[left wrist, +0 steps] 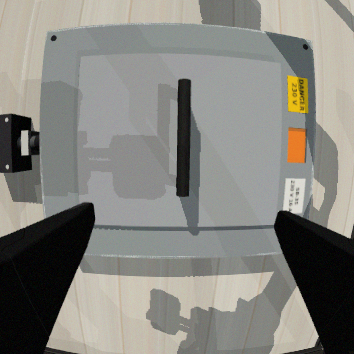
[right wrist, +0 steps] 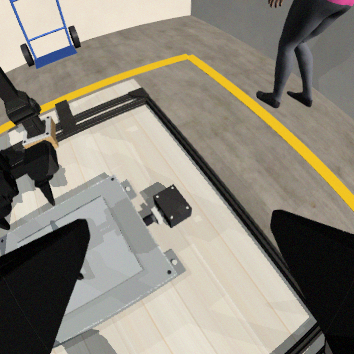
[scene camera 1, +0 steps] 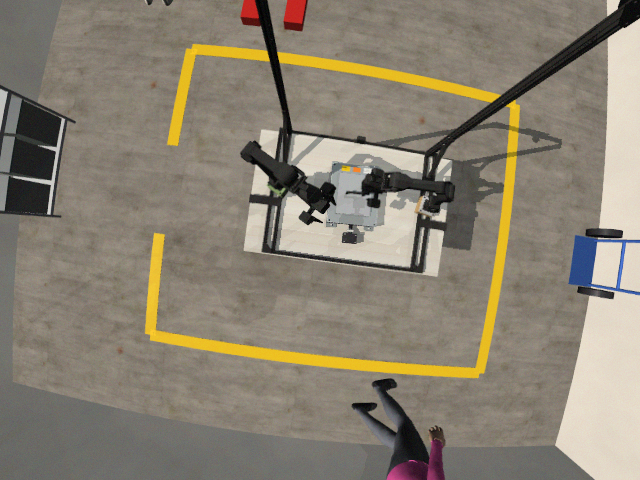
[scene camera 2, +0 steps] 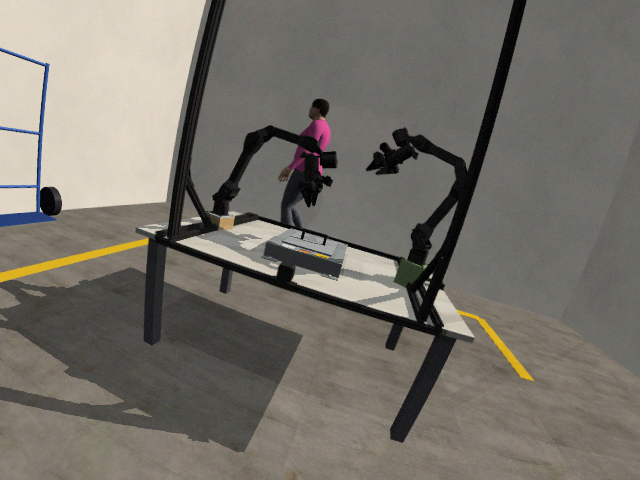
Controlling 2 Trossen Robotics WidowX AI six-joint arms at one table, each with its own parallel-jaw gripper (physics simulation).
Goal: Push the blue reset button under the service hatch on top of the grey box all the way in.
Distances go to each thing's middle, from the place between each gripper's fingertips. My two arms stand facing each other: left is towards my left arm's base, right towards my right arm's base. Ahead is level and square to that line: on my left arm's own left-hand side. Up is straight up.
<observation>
My right gripper is now 17 cm past the service hatch point(scene camera 1: 350, 200), 14 cm to the right of it and 34 cm above it.
I see my left gripper 13 cm above the service hatch and 5 cm to the left of it.
</observation>
